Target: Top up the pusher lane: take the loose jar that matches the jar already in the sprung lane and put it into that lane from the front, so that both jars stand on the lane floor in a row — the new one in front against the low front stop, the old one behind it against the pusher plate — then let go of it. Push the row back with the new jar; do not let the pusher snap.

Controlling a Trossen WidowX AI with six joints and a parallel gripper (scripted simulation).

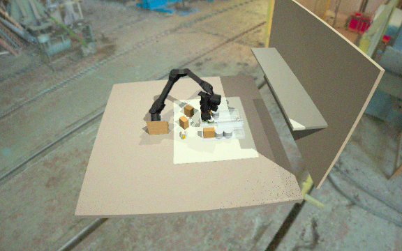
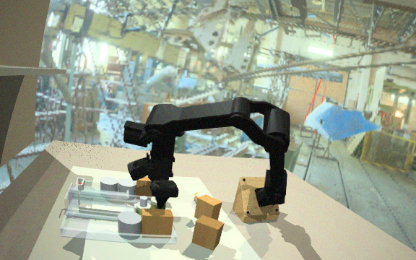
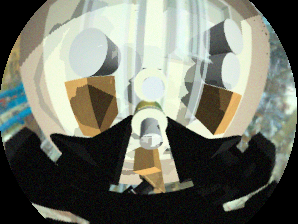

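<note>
My gripper tip is now 140 mm short of the clear sprung lane, 40 mm to the left of it and 30 mm above it. From my gripper tip the other things lie so: red mark: 220 mm ahead, 60 mm to the right, 20 mm above; then yellow jar: 170 mm behind, 100 mm to the right, 40 mm below; then pusher plate: 150 mm ahead, 40 mm to the right.
</note>
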